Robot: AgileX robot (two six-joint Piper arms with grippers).
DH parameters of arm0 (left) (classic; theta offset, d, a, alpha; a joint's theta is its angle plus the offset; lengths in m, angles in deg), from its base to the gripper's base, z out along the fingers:
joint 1: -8.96 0.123 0 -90
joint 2: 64.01 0 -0.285 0
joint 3: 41.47 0 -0.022 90
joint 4: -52.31 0.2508 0 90
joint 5: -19.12 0 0.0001 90
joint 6: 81.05 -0.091 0 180
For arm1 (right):
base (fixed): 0 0 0 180
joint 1: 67.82 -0.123 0 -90
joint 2: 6.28 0 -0.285 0
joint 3: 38.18 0 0.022 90
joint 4: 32.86 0.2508 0 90
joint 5: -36.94 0 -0.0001 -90
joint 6: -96.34 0.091 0 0
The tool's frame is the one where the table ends.
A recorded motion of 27 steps. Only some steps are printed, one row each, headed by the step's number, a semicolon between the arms.
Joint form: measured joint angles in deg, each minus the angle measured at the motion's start. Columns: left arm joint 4, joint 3, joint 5, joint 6, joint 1, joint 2; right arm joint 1, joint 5, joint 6, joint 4, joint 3, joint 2.
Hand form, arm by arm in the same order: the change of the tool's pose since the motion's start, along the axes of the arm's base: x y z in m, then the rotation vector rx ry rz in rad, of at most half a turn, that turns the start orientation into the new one. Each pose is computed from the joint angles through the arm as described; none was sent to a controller.
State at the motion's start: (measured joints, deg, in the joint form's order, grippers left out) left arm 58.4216 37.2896 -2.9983 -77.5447 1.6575 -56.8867; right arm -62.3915 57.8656 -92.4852 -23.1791 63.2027 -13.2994
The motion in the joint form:
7: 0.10 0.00 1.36 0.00 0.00 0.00; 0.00 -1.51 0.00 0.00 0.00 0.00
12: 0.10 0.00 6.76 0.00 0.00 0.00; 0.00 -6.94 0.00 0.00 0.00 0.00
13: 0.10 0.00 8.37 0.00 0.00 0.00; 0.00 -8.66 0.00 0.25 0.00 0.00
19: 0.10 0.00 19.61 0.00 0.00 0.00; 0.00 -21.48 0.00 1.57 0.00 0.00
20: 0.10 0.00 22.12 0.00 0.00 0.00; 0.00 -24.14 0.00 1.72 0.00 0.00
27: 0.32 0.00 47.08 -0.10 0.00 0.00; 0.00 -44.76 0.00 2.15 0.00 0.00
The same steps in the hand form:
7: 0.0006 -0.0002 0.0021 -0.0011 -0.0237 -0.0024; 0.0006 -0.0004 0.0023 -0.0021 -0.0259 -0.0044
12: 0.0026 -0.0014 0.0103 -0.0123 -0.1167 -0.0125; 0.0023 -0.0020 0.0106 -0.0098 -0.1190 -0.0203
13: 0.0030 -0.0017 0.0128 -0.0156 -0.1444 -0.0155; 0.0027 -0.0024 0.0133 -0.0078 -0.1489 -0.0253
19: 0.0040 -0.0038 0.0305 -0.0389 -0.3381 -0.0365; 0.0030 -0.0059 0.0333 -0.0028 -0.3701 -0.0658
20: 0.0038 -0.0042 0.0345 -0.0441 -0.3813 -0.0412; 0.0024 -0.0067 0.0374 -0.0040 -0.4157 -0.0746
27: -0.0079 -0.0070 0.0719 -0.0904 -0.8119 -0.0890; -0.0081 -0.0123 0.0677 -0.0262 -0.7685 -0.1427

